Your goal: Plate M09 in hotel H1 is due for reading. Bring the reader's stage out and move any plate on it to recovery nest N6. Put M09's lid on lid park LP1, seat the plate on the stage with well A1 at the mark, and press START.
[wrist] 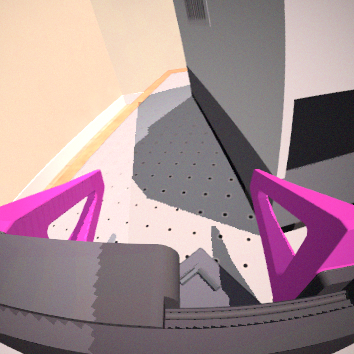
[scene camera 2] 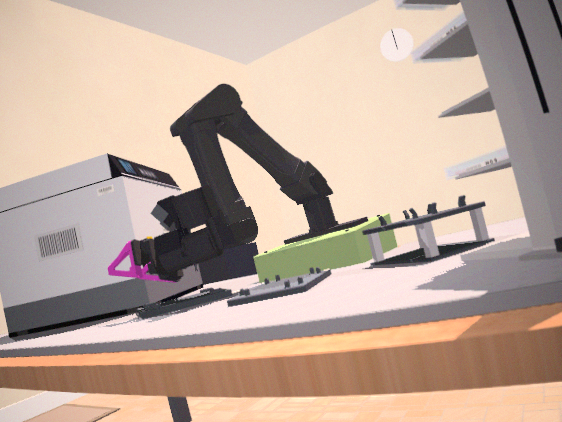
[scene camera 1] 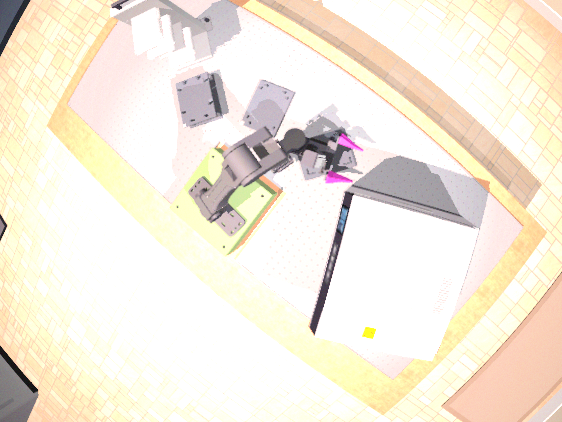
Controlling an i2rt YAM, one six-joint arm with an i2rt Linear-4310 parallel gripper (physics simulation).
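Seen in the pictures: gripper, fingertip midpoint: (wrist: 176,177) (scene camera 2: 124,273) (scene camera 1: 358,166); arm's base at its link origin: (scene camera 2: 325,233) (scene camera 1: 216,206).
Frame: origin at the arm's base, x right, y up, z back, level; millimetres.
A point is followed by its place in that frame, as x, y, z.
My gripper (scene camera 1: 357,165) @[221, 14, -385] (wrist: 176,177) @[221, 14, -385] is open and empty, its magenta fingers low over the table near a front corner of the reader. The white reader (scene camera 1: 400,270) @[472, 273, -300] (scene camera 2: 65,240) @[386, 114, -413] (wrist: 235,65) @[303, 56, -362] has a dark top control strip with a blue display. In the wrist view a dark patch (wrist: 325,130) @[261, 29, -301] shows on its front. No stage or plate on it can be made out. Plate M09 (scene camera 2: 480,165) @[-436, 33, -328], with its label visible, lies on a low shelf of the hotel (scene camera 1: 197,22) @[-490, 16, -394] (scene camera 2: 520,150) @[-491, 32, -394]. START, LP1 and N6 cannot be identified by label.
A raised pegged stand (scene camera 1: 195,99) @[-297, -10, -192] (scene camera 2: 425,220) @[-339, -15, -281] and a flat pegged holder (scene camera 1: 280,97) @[-99, -60, -374] (scene camera 2: 280,288) @[-147, -60, -375] stand between hotel and reader. Another low holder (scene camera 1: 311,170) @[128, -58, -273] (scene camera 2: 185,302) @[73, -60, -371] (wrist: 200,287) @[183, -58, -366] lies under the gripper. The arm stands on a green base (scene camera 1: 200,240) @[35, 8, 99] (scene camera 2: 310,255) @[-38, -36, -131].
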